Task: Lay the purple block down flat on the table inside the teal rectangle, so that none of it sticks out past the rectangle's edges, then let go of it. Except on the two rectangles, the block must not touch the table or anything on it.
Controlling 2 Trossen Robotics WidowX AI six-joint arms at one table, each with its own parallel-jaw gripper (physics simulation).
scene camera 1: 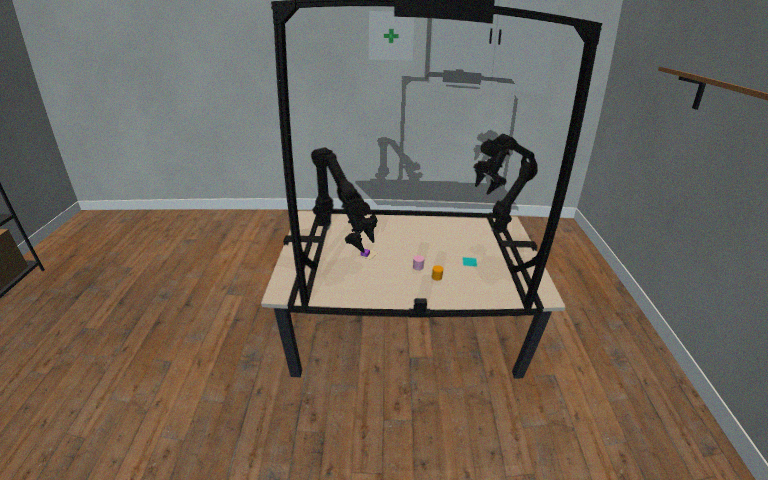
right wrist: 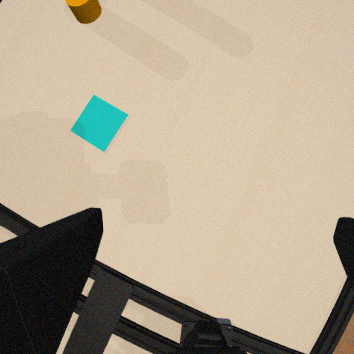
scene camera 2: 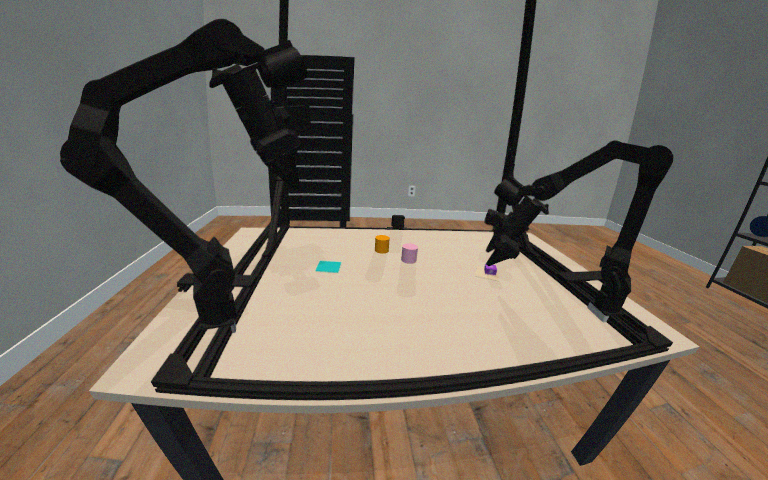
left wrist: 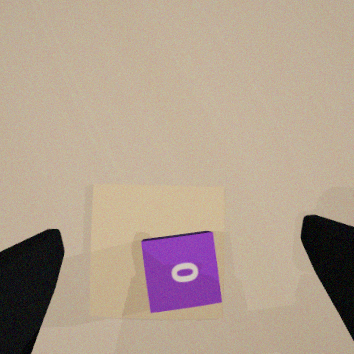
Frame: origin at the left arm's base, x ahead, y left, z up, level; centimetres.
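Seen in the pictures: left gripper, fingertip midpoint: (scene camera 1: 368, 247) (scene camera 2: 487, 258) (left wrist: 183, 235); right gripper, fingertip midpoint: (scene camera 1: 481, 190) (right wrist: 222, 225) (scene camera 2: 292, 183); left arm's base at its link origin: (scene camera 1: 323, 222) (scene camera 2: 606, 307); right arm's base at its link origin: (scene camera 1: 500, 229) (right wrist: 204, 345) (scene camera 2: 217, 317).
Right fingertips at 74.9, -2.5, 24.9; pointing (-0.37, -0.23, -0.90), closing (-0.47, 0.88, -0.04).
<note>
Offsets run from my right fingertips to a thing's top centre, as dx, dy, dz. "*": to the spot under its first point. Level surfaces: height alone.
The purple block {-50.4, -19.2, -24.9} (scene camera 1: 365, 253) (scene camera 2: 490, 270) (left wrist: 165, 295), marked with a white 0, lies on the pale yellow rectangle {* -47.8, -16.0, -26.7} (scene camera 2: 485, 277) (left wrist: 112, 215), near its lower right corner in the left wrist view. My left gripper (scene camera 1: 369, 246) (scene camera 2: 491, 260) (left wrist: 183, 235) is open and low over the block, with one finger on either side and gaps between. The teal rectangle {* -3.7, -19.5, -26.7} (scene camera 1: 469, 262) (scene camera 2: 328, 266) (right wrist: 102, 122) is flat on the table with nothing on it. My right gripper (scene camera 1: 483, 189) (right wrist: 222, 225) is open and empty, high above the table.
A pink cylinder {-26.6, -25.4, -22.2} (scene camera 1: 418, 263) (scene camera 2: 409, 253) and an orange cylinder {-18.5, -31.6, -22.3} (scene camera 1: 437, 273) (scene camera 2: 382, 244) (right wrist: 86, 12) stand between the two rectangles. A black frame with upright posts (scene camera 1: 573, 141) surrounds the table {dz -26.8} (scene camera 1: 351, 294) (scene camera 2: 351, 339).
</note>
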